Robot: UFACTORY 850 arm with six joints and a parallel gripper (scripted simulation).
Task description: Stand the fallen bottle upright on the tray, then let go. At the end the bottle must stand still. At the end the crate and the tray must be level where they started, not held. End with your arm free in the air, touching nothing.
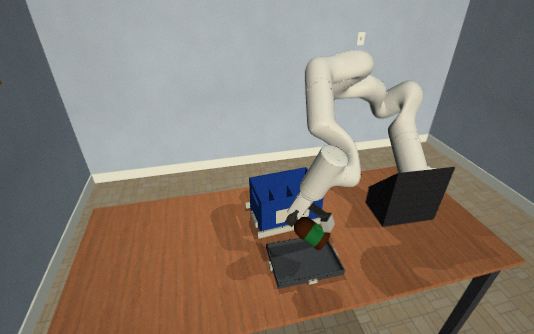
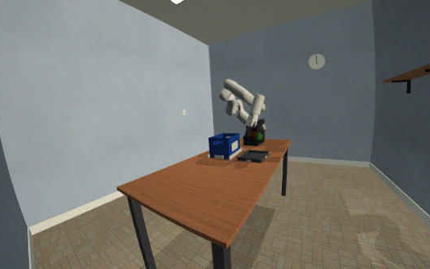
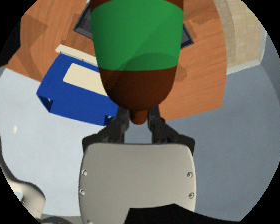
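My gripper is now 4 cm past the bottle, 3 cm to the right of it and 3 cm above it. From my hand the other things lie so: blue crate 3 cm behind, 24 cm to the right, 12 cm below; then tray 5 cm behind, 2 cm to the left, 19 cm below.
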